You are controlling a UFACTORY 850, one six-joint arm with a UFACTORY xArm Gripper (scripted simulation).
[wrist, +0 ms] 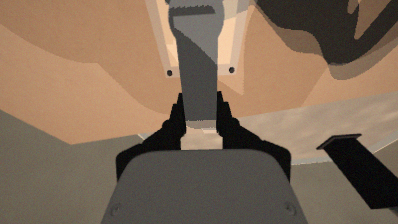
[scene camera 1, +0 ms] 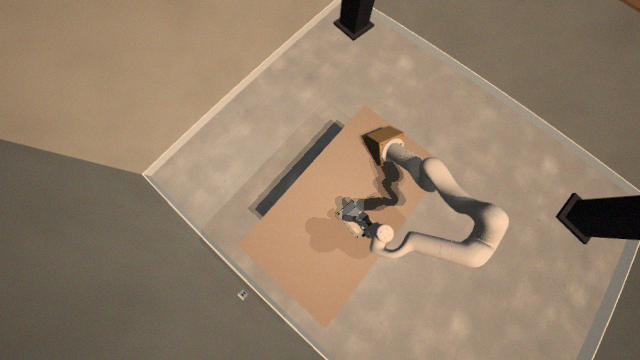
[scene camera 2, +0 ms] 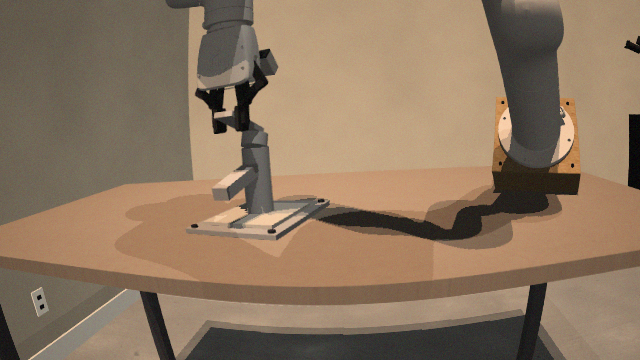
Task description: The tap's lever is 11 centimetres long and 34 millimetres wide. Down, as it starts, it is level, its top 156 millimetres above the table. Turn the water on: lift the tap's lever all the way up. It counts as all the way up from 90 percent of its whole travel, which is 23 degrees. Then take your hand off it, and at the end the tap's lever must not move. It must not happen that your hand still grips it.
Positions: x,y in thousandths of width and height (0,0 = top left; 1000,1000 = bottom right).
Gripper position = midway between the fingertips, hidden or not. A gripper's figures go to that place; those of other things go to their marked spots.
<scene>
My gripper (scene camera 2: 362,368) is 0.66 m from the lens. A tap (scene camera 2: 409,593): 0.72 m from the lens.
</scene>
